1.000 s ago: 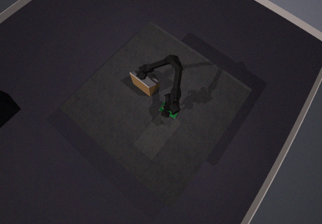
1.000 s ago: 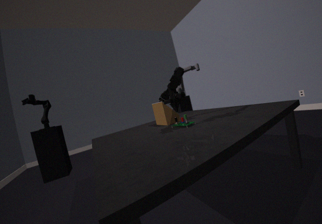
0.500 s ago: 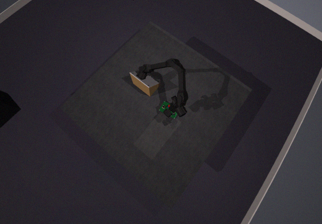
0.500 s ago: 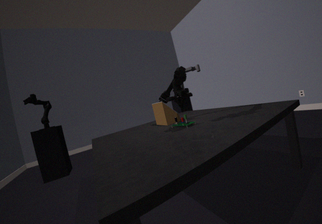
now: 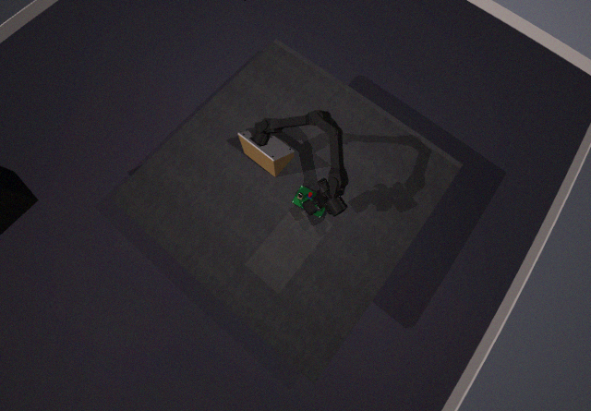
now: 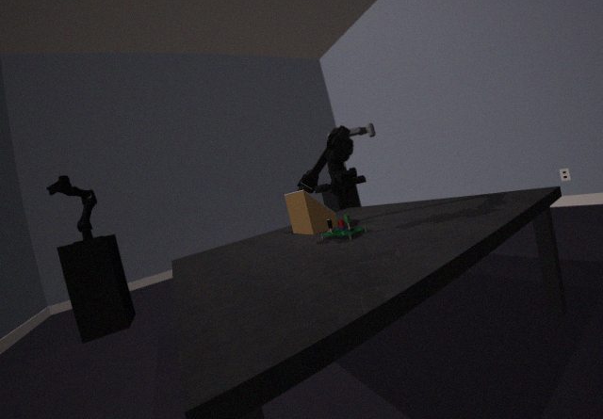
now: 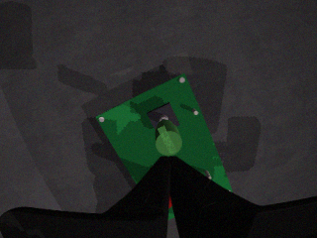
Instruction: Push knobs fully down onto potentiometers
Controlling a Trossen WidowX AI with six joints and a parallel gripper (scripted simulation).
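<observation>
Now: the green knob 4 cm below my gripper tip. Round my gripper tip: potentiometer with knob 6 cm below.
</observation>
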